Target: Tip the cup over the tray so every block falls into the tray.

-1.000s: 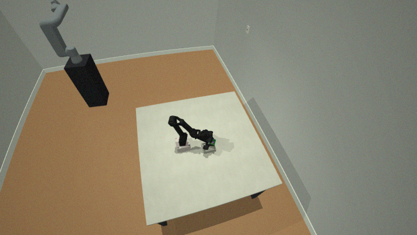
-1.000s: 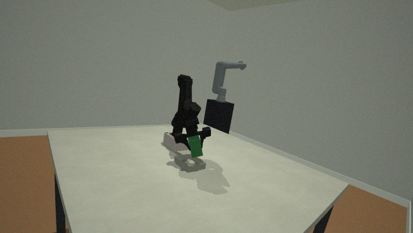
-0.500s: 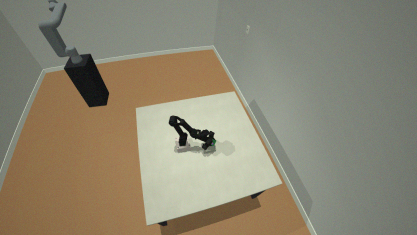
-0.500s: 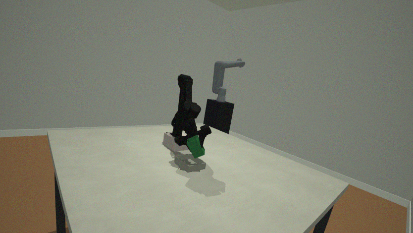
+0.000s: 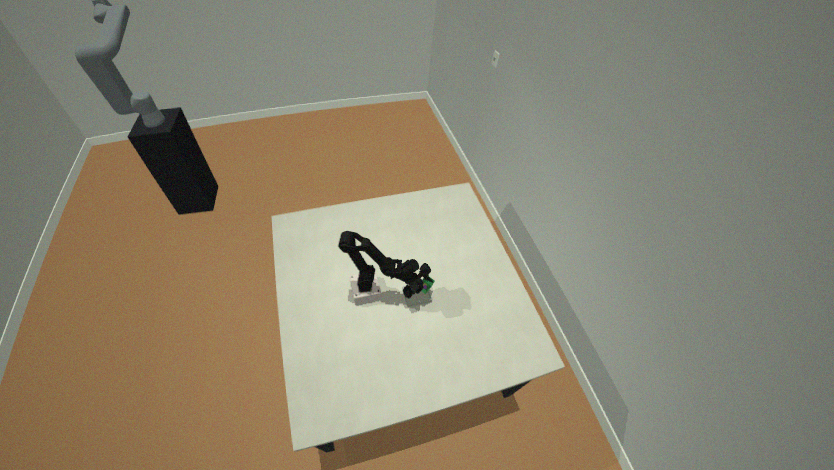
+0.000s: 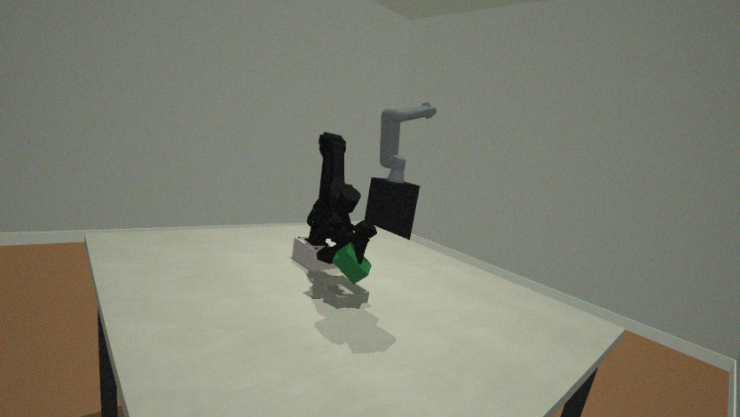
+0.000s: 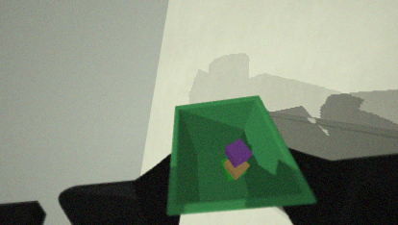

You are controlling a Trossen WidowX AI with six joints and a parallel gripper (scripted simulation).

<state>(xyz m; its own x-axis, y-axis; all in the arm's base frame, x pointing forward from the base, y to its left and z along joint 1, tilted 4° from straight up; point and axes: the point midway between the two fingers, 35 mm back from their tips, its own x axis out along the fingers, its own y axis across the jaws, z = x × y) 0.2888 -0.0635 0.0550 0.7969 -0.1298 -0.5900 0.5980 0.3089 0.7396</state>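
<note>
Now: gripper tip 2 cm past the orange block, 1 cm to the right of it and 1 cm above it. From my gripper tip the other things lie so: green block: 1 cm behind, 2 cm to the left, 2 cm below; purple block: 2 cm behind; green cup: 1 cm behind, 2 cm to the left.
</note>
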